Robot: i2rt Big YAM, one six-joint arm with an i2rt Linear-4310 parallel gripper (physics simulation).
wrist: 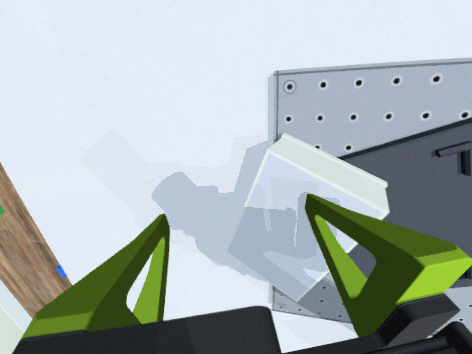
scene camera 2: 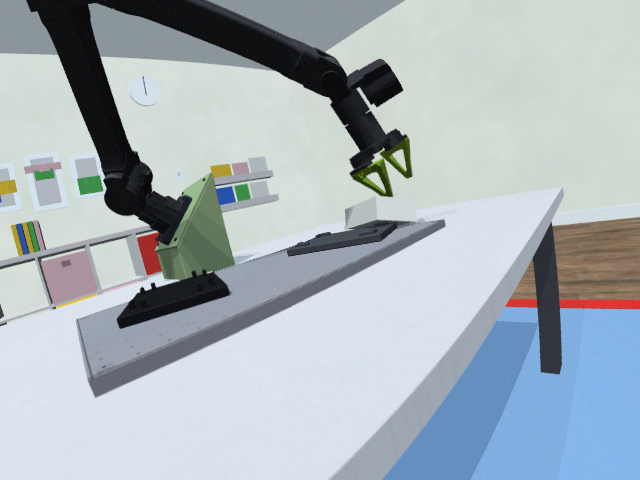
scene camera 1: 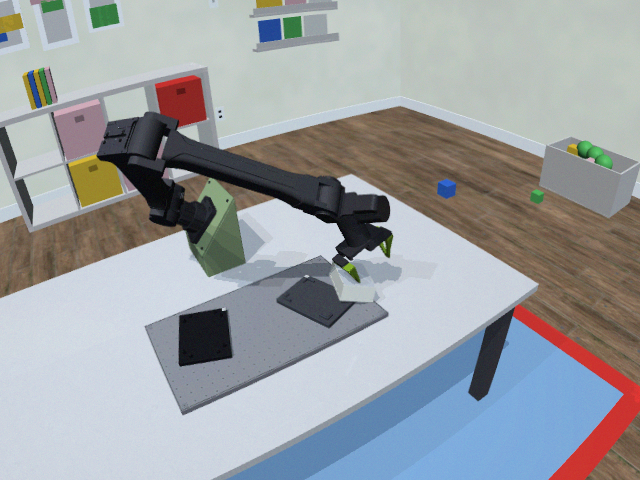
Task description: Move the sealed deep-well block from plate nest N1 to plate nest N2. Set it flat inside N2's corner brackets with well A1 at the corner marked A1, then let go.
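Pixels of known places: gripper, fingertip midpoint: (wrist: 238, 210) (scene camera 2: 400, 187) (scene camera 1: 373, 269); arm's base, origin of the base link: (scene camera 2: 176, 221) (scene camera 1: 202, 220).
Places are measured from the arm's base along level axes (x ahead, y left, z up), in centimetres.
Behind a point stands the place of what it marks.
Observation:
The pale deep-well block (scene camera 1: 356, 293) @(z -7.9, x 40.3, y 26.7 cm) (scene camera 2: 395, 210) @(z -8.3, x 40.4, y 26.8 cm) (wrist: 265, 225) @(z -7.3, x 34.9, y 31.0 cm) lies turned askew over the outer end of the dark grey nest (scene camera 1: 310, 299) @(z -10.4, x 34.1, y 17.3 cm) (scene camera 2: 341, 239) @(z -10.4, x 38.3, y 15.0 cm) (wrist: 425, 200) @(z -10.4, x 37.8, y 18.4 cm) and the board's edge; it looks slightly tilted. The black nest (scene camera 1: 204, 335) @(z -10.4, x 34.3, y -9.9 cm) (scene camera 2: 175, 299) @(z -10.4, x 41.0, y -11.2 cm) stands empty at the board's other end. Each nest has a small white corner mark in scene camera 1. The N1, N2 and A1 labels cannot be read. My gripper (scene camera 1: 373, 268) @(z -4.7, x 37.8, y 32.9 cm) (scene camera 2: 400, 186) @(z -4.7, x 37.8, y 32.9 cm) (wrist: 238, 210) @(z -4.7, x 37.8, y 32.9 cm) is open and empty above the block, one finger over its top, the other out beyond its side.
Both nests are on a perforated grey board (scene camera 1: 258, 335) @(z -11.6, x 38.8, y 1.9 cm) (scene camera 2: 284, 273) @(z -11.6, x 41.9, y 2.0 cm) (wrist: 370, 100) @(z -11.6, x 44.9, y 24.5 cm) on the white table (scene camera 1: 387, 356) @(z -12.9, x 57.4, y 24.9 cm) (scene camera 2: 310, 361) @(z -12.9, x 61.1, y -8.3 cm). The green arm mount (scene camera 1: 219, 237) @(z -1.7, x 8.7, y 2.5 cm) (scene camera 2: 201, 237) @(z -5.1, x 8.7, y 2.5 cm) stands behind the board. The table's outer edge is beyond the gripper.

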